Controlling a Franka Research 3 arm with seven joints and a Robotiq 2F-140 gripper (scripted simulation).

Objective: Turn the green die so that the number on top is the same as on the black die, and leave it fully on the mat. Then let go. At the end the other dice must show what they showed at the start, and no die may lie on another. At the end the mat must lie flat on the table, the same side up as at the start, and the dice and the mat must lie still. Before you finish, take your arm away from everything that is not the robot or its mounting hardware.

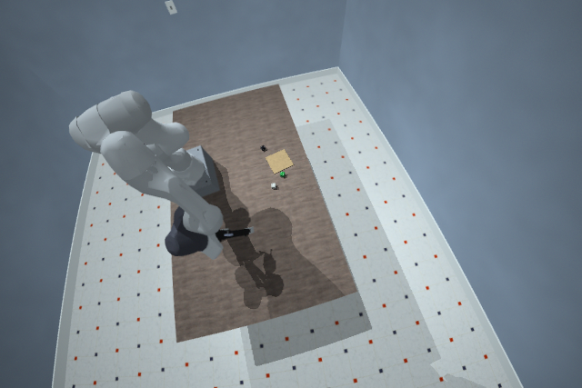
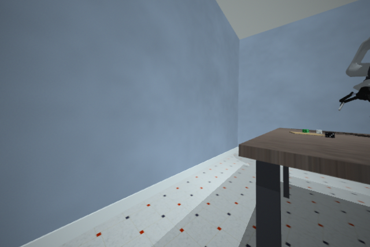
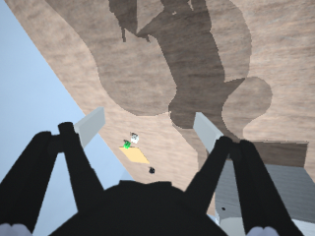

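Now: hand 20 cm short of the white die, 27 cm to the right of it and 16 cm above it. Also, from my hand: green die (27 cm ahead, 34 cm to the left, 16 cm below); tan mat (27 cm ahead, 44 cm to the left, 17 cm below); black die (18 cm ahead, 57 cm to the left, 16 cm below).
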